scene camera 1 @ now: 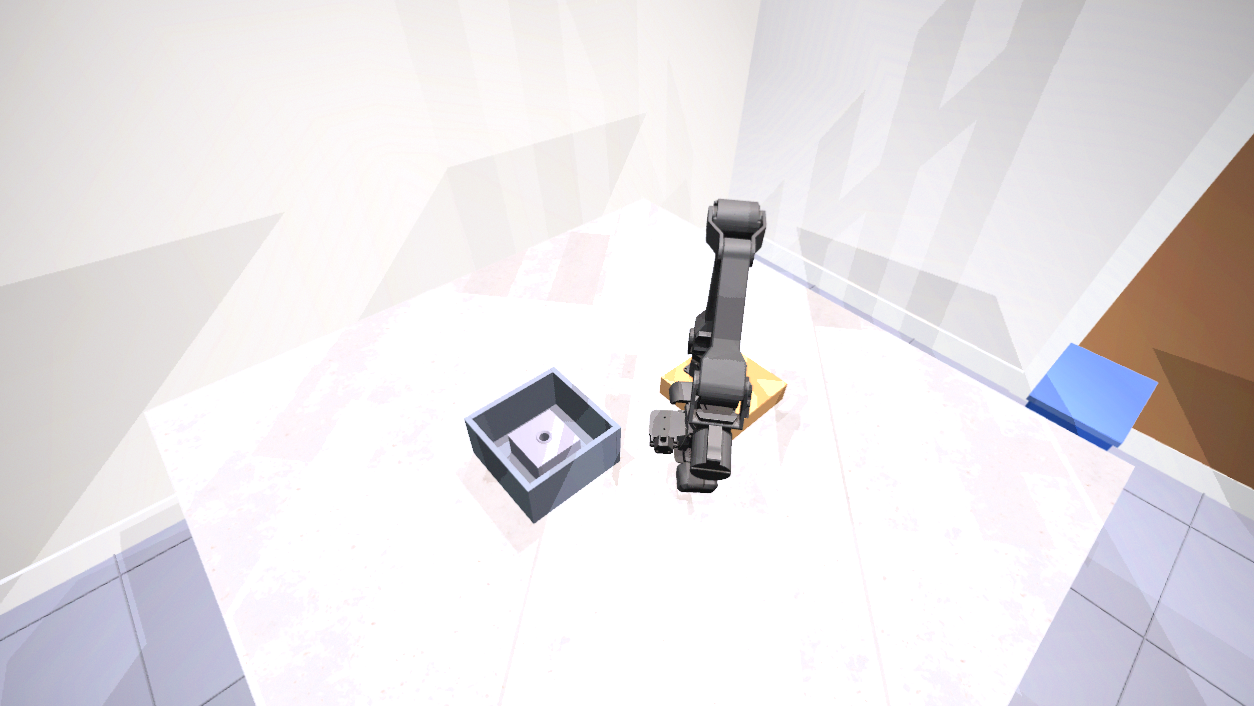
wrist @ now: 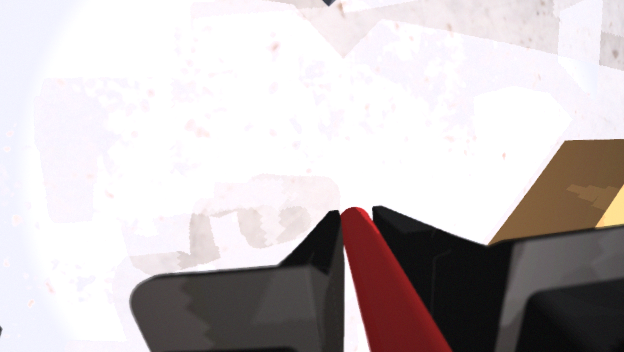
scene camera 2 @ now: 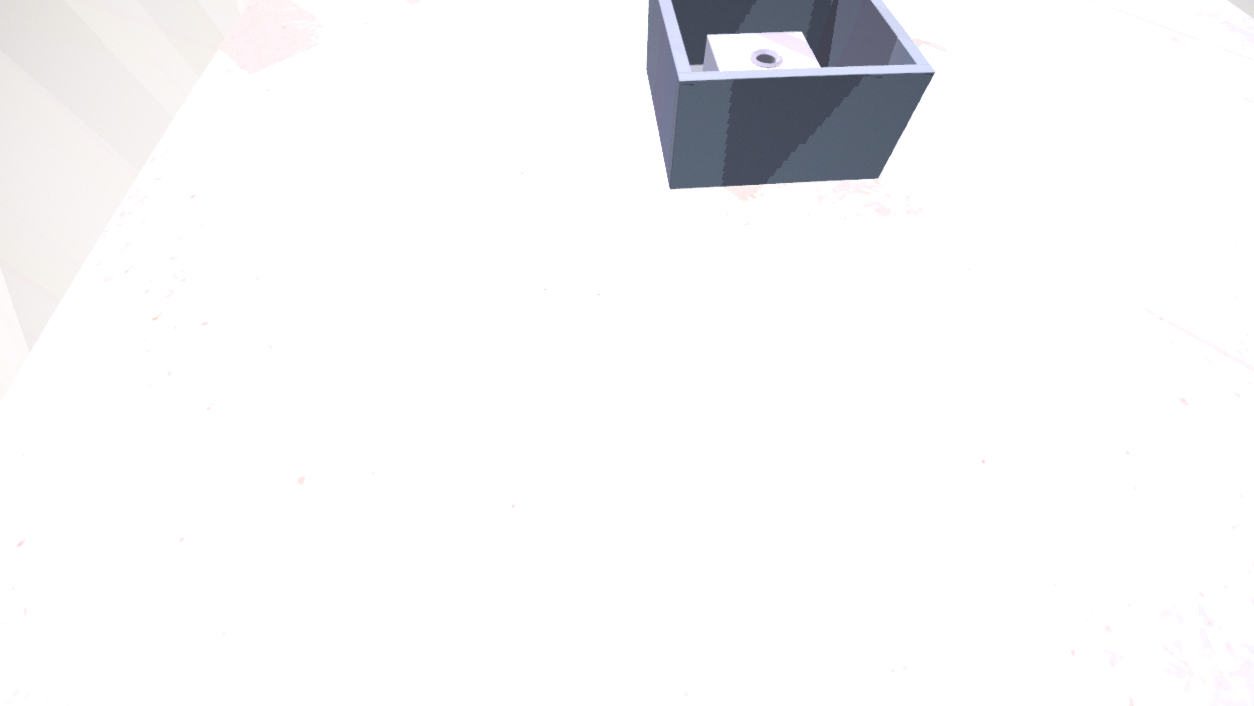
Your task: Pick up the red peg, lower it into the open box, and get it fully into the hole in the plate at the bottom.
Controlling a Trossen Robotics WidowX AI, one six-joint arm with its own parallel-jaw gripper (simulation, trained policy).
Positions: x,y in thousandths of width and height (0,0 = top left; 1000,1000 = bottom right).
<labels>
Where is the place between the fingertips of my gripper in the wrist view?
At 570,621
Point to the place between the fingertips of my gripper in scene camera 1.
At 540,642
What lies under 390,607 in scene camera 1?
A grey box.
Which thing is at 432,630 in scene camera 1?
A plate.
</labels>
